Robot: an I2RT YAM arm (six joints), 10 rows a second.
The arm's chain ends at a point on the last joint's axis. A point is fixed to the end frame.
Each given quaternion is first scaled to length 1.
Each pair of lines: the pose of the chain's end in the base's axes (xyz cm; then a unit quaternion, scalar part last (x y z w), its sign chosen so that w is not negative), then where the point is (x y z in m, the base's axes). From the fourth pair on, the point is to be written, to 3 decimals.
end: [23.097, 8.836, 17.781, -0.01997, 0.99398, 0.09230, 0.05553]
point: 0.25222 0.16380 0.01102
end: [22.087, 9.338, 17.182, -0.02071, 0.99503, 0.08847, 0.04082]
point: 0.23698 0.16747 0.00385
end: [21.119, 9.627, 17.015, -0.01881, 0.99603, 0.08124, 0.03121]
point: 0.22425 0.16783 0.00082
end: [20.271, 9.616, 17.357, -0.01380, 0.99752, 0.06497, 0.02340]
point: 0.214 0.162 0.002
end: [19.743, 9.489, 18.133, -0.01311, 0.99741, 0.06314, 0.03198]
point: 0.212 0.160 0.010
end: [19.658, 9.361, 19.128, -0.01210, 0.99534, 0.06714, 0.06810]
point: 0.223 0.160 0.022
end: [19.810, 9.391, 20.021, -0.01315, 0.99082, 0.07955, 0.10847]
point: 0.239 0.165 0.035
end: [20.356, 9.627, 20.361, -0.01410, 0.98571, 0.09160, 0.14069]
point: 0.255 0.171 0.043
